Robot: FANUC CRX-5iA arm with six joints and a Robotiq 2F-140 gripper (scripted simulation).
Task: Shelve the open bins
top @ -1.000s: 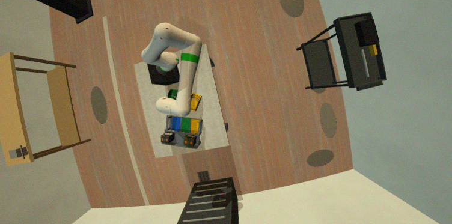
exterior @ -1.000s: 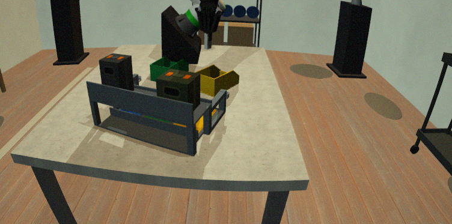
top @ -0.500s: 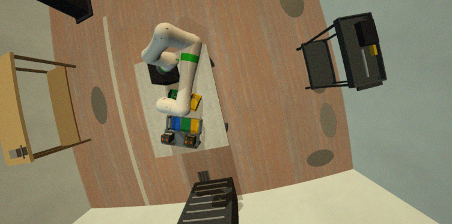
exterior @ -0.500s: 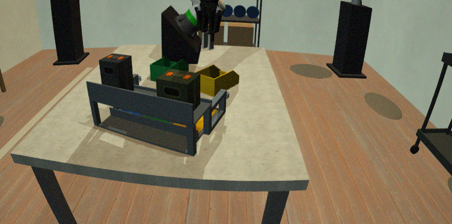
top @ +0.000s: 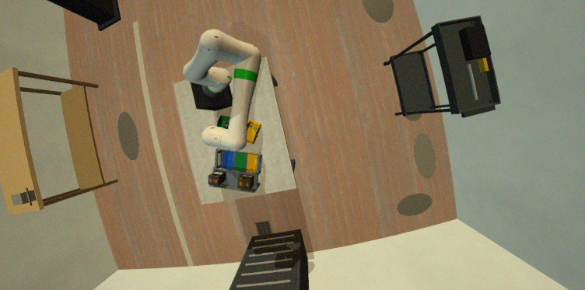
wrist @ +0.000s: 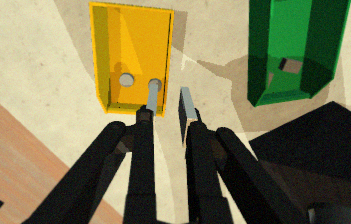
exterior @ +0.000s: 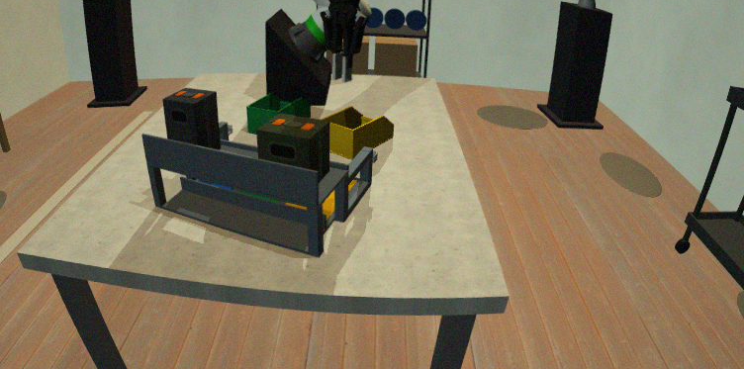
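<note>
Now: hand 3 cm short of the yellow bin, 4 cm to the right of it and 15 cm above it. Also, from my hand: green bin: 9 cm behind, 17 cm to the right, 15 cm below.
</note>
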